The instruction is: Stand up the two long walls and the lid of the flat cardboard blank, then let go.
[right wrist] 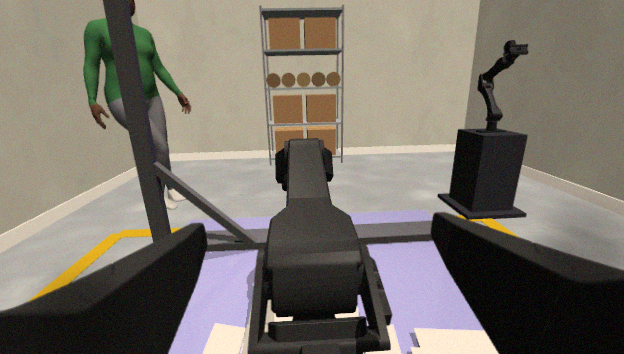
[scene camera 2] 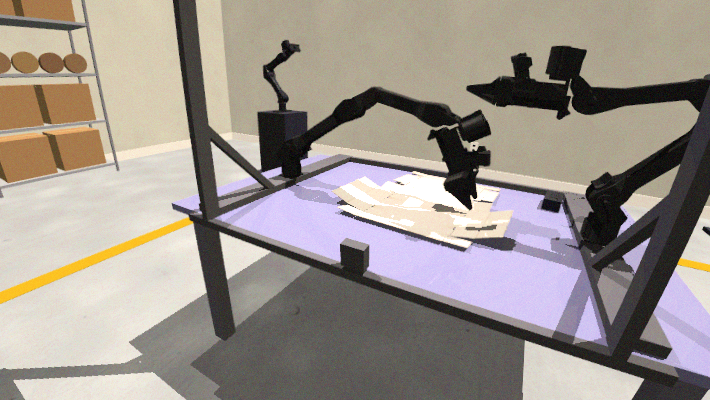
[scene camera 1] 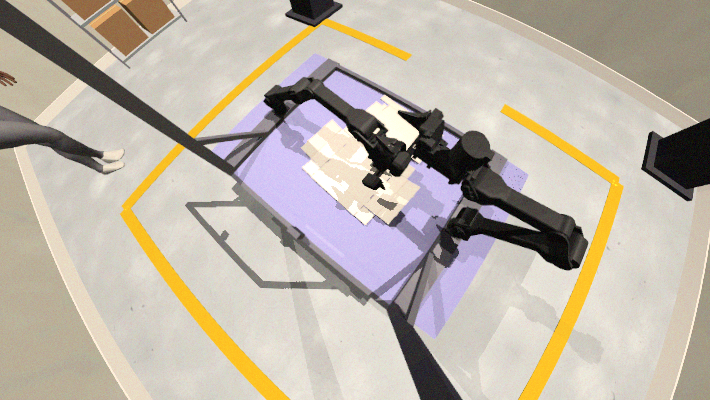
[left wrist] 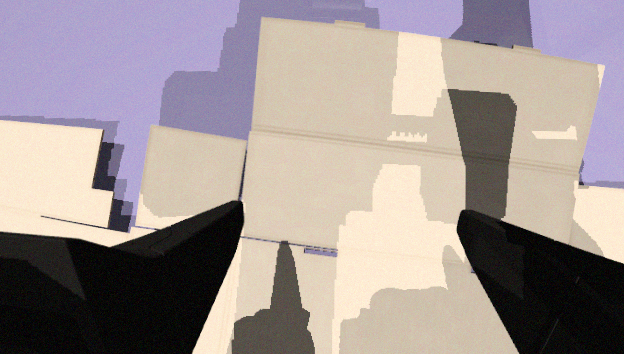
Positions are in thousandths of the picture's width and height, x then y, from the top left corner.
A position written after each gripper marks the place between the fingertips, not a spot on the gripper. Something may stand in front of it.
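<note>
Scene camera 1 shows the right gripper (scene camera 1: 546, 309), open and holding nothing, and a dark frame post (scene camera 1: 39, 79). In scene camera 2 the left gripper (scene camera 2: 667, 509), also open, holds nothing; that camera has a small dark block (scene camera 2: 498, 636) in its picture as well, along with the right gripper (scene camera 2: 661, 221) and the dark frame post (scene camera 2: 264, 79). The left wrist view shows the left gripper (left wrist: 563, 612), while the right wrist view takes in the right gripper (right wrist: 514, 645) and the post (right wrist: 193, 78).
</note>
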